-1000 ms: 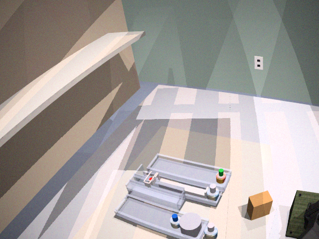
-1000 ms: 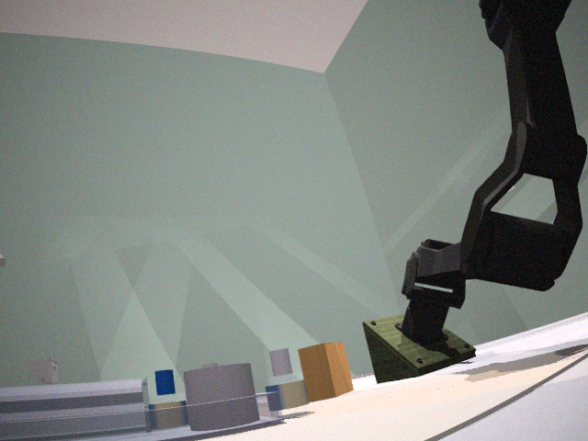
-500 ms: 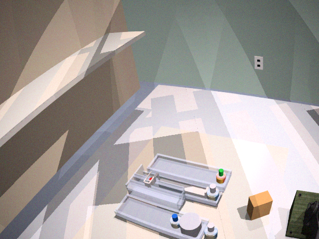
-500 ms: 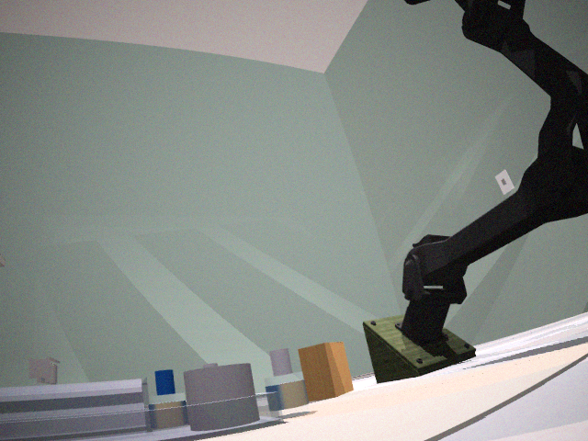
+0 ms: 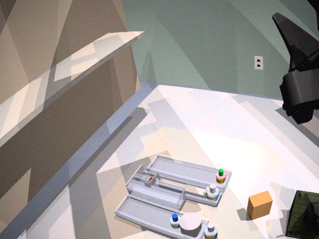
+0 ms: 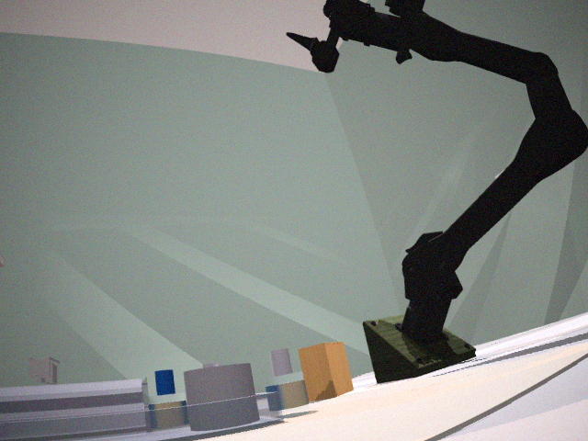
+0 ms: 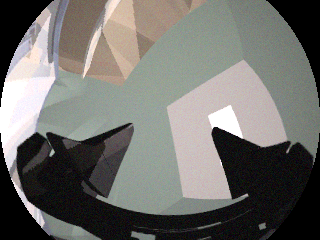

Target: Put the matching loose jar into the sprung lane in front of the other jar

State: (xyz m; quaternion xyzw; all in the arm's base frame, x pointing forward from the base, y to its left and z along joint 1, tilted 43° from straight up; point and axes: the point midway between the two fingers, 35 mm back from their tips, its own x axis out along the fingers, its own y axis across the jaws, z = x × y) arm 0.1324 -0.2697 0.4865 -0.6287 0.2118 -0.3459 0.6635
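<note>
Right now my gripper tip is 180 mm short of the wide grey cylinder, 40 mm to the left of it and 590 mm above it. The rest, counted from my gripper tip: red mark: 340 mm ahead, 140 mm to the right, 550 mm below; then sprung lane: 300 mm ahead, 140 mm to the right, 600 mm below; then box: 10 mm ahead, 140 mm to the right, 580 mm below.
</note>
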